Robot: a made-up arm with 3 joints. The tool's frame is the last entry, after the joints.
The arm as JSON. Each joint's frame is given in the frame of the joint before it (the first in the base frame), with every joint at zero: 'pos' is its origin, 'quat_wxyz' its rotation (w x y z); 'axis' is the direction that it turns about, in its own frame. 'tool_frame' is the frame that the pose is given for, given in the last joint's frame.
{
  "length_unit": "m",
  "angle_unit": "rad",
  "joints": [
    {
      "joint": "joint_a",
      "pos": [
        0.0,
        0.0,
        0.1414
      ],
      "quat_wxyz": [
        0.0,
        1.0,
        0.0,
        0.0
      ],
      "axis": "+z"
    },
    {
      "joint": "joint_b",
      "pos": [
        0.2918,
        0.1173,
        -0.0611
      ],
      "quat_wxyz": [
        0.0,
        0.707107,
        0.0,
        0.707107
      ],
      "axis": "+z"
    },
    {
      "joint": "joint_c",
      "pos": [
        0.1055,
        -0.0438,
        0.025
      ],
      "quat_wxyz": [
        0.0,
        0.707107,
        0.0,
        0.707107
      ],
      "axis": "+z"
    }
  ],
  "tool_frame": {
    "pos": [
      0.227,
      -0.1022,
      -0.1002
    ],
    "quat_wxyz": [
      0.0,
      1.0,
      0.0,
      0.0
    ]
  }
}
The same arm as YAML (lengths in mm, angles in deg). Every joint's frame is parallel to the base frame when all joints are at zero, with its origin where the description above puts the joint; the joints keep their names.
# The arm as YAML. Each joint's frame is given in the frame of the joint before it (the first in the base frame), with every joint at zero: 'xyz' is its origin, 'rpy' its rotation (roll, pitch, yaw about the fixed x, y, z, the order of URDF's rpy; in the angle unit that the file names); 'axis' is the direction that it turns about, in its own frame. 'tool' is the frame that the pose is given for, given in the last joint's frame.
units:
  length: mm
  angle: deg
joints:
  - name: joint_a
    type: revolute
    origin:
      xyz: [0.0, 0.0, 141.4]
      rpy: [0.0, 0.0, 0.0]
    axis: "-z"
  - name: joint_b
    type: revolute
    origin:
      xyz: [291.8, -117.3, 61.1]
      rpy: [0.0, 0.0, 0.0]
    axis: "+x"
  - name: joint_c
    type: revolute
    origin:
      xyz: [25.0, -43.8, -105.5]
      rpy: [0.0, 0.0, 0.0]
    axis: "-z"
tool:
  origin:
    xyz: [227.0, 102.2, 100.2]
    rpy: [0.0, 0.0, 0.0]

